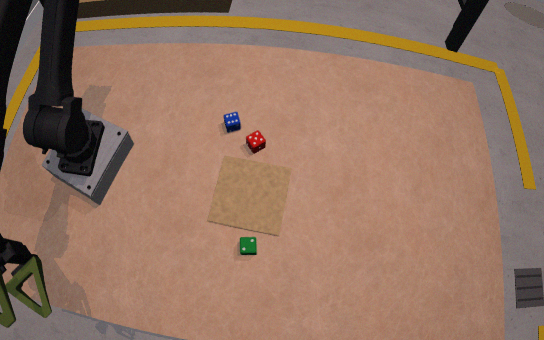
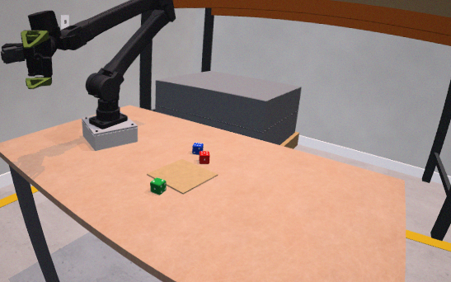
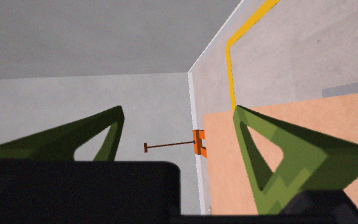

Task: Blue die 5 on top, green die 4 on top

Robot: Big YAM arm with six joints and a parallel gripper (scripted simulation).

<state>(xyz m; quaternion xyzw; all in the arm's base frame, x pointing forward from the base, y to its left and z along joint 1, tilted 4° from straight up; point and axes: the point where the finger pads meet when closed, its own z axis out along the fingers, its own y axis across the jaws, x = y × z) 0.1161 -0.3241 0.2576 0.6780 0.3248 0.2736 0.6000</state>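
The blue die is 18 cm ahead of my hand, 44 cm to the left of it and 29 cm below it. Round my hand: tan mat 24 cm ahead, 29 cm to the left, 31 cm below; green die 24 cm ahead, 18 cm to the left, 29 cm below; red die 24 cm ahead, 40 cm to the left, 29 cm below.
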